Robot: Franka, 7 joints.
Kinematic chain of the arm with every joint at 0, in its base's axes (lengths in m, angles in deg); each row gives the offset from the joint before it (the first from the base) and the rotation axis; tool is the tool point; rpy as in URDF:
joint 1: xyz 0 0 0.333 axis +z
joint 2: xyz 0 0 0 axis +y
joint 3: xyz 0 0 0.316 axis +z
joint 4: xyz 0.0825 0 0 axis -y
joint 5: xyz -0.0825 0 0.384 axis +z
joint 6: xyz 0 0 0 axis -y
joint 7: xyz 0.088 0 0 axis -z
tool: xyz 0 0 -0.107 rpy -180 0 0
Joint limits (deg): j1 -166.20..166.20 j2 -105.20..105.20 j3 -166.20..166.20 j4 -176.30..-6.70 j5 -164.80..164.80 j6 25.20..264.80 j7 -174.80..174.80
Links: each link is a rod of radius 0.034 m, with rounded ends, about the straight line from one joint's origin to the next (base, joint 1, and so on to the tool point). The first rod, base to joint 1, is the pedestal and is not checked.
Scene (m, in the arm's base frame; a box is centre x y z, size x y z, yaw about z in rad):
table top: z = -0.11
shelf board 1: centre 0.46 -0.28 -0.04 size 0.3 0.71 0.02 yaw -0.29
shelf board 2: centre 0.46 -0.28 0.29 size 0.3 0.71 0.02 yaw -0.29
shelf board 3: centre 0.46 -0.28 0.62 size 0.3 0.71 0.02 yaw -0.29
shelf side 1: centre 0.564 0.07 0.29 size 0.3 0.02 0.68 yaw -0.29
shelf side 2: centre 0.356 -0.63 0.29 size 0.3 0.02 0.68 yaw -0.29
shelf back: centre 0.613 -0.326 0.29 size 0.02 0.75 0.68 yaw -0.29
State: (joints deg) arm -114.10 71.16 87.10 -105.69 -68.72 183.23 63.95
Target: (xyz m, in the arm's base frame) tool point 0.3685 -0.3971 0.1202
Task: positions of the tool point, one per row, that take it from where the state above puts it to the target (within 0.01 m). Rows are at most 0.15 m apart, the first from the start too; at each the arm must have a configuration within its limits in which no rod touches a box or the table.
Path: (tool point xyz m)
1: 0.3306 -0.4751 0.4710
2: 0.2360 -0.4468 0.4728
3: 0.1487 -0.3952 0.4837
4: 0.1873 -0.3945 0.3856
5: 0.1951 -0.3810 0.2863
6: 0.1736 -0.3572 0.1952
7: 0.1279 -0.3253 0.1202
8: 0.1985 -0.3654 0.1159
9: 0.2810 -0.3901 0.1171
10: 0.3685 -0.3972 0.1202

